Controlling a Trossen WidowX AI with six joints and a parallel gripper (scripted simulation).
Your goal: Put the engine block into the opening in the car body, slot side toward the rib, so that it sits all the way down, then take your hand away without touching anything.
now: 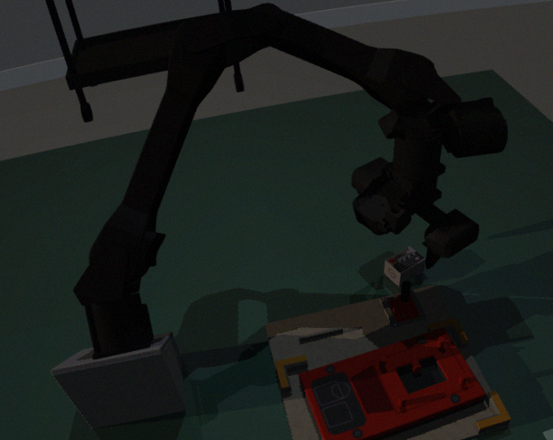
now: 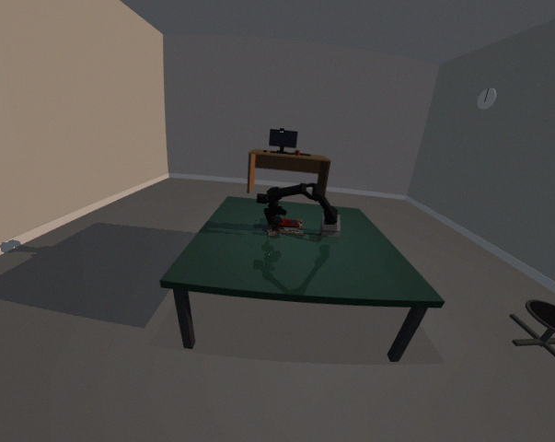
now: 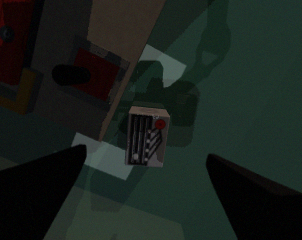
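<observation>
The engine block is 4 cm below my gripper tip and 1 cm to the right of it. Also, from my gripper tip: grey holder: 7 cm to the right, 4 cm behind, 2 cm below.
</observation>
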